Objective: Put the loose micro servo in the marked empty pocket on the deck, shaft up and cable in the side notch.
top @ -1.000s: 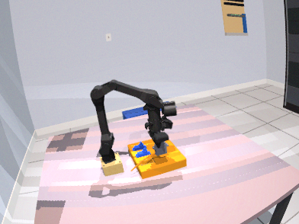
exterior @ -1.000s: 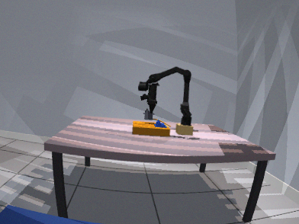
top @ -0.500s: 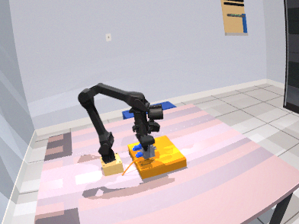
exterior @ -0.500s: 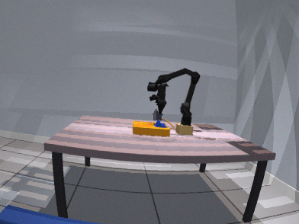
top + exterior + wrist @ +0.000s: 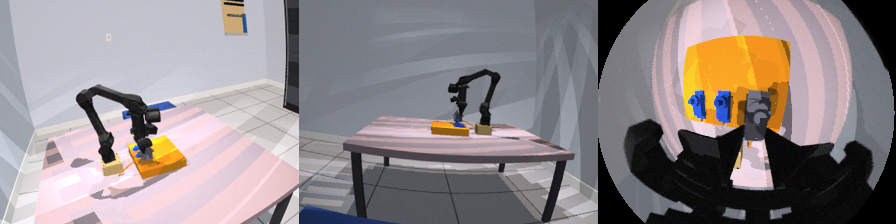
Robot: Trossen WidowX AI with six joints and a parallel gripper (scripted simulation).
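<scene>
The orange robot deck is 140 mm ahead of my gripper tip, 90 mm below it and 40 mm to the left of it.
</scene>
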